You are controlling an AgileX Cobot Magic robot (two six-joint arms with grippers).
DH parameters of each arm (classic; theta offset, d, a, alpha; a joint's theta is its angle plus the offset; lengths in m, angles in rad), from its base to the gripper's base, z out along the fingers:
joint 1: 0 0.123 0 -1.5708
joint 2: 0.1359 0 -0.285 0
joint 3: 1.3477 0 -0.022 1.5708
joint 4: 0 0.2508 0 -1.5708
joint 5: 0 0 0.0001 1.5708
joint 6: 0 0.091 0 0
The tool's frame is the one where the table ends.
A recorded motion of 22 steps. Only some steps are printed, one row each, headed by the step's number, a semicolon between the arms.
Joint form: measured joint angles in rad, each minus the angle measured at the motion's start. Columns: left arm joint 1, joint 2, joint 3, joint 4, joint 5, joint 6; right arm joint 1, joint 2, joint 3, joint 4, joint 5, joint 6.
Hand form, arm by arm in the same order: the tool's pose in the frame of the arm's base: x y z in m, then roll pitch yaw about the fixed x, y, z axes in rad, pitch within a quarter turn. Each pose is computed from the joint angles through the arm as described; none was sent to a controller.
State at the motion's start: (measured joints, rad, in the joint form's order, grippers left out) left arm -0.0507 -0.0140 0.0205 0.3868 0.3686 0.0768; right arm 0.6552 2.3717 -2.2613 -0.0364 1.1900 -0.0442
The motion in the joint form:
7: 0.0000 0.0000 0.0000 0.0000 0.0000 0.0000; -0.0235 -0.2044 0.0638 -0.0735 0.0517 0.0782
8: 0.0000 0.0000 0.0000 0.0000 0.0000 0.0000; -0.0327 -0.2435 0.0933 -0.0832 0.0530 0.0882
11: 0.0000 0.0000 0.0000 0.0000 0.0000 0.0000; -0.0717 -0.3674 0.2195 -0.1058 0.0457 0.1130
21: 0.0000 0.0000 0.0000 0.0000 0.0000 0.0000; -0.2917 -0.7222 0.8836 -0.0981 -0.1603 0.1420
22: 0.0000 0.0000 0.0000 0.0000 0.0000 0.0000; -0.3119 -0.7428 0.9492 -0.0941 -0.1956 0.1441
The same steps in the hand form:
7: 0.0529 0.0097 0.1763 2.0970 1.0327 2.1239; 0.3899 0.2736 0.3045 -3.0368 0.4482 -2.5081
8: 0.0529 0.0097 0.1763 2.0970 1.0327 2.1239; 0.3862 0.2645 0.3146 -3.0310 0.4576 -2.5250
11: 0.0529 0.0097 0.1763 2.0970 1.0327 2.1239; 0.3739 0.2322 0.3353 -3.0181 0.4658 -2.5822
21: 0.0529 0.0097 0.1763 2.0970 1.0327 2.1239; 0.3244 0.1122 0.2924 -3.0370 0.3636 -2.8081
22: 0.0529 0.0097 0.1763 2.0970 1.0327 2.1239; 0.3189 0.1035 0.2820 -3.0427 0.3537 -2.8285

